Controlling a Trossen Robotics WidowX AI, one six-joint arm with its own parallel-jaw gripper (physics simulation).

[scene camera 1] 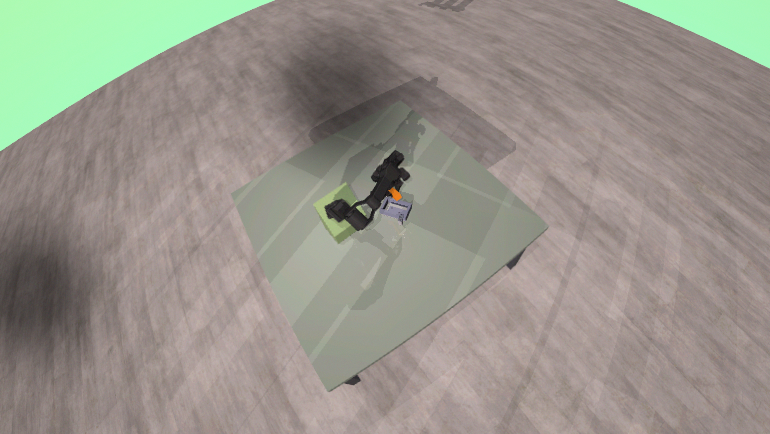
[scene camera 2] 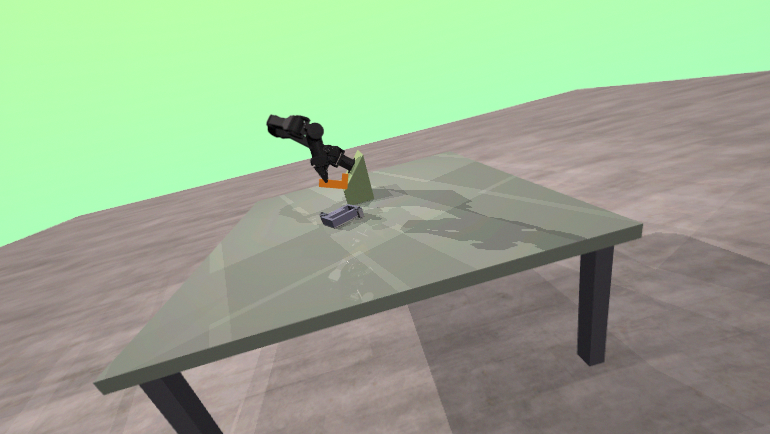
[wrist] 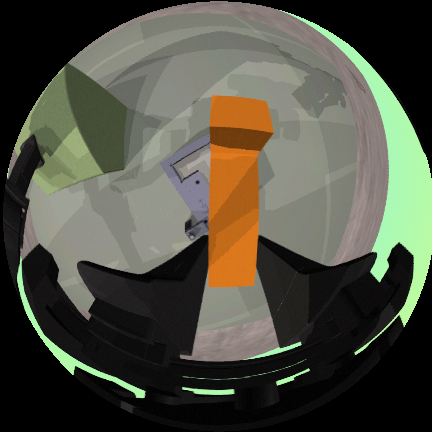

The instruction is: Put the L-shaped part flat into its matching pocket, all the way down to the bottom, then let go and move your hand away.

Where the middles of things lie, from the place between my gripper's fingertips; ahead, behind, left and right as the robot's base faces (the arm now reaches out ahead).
Right now my hand is 3 cm to the right of the orange L-shaped part [wrist: 239, 127] and 1 cm above it.
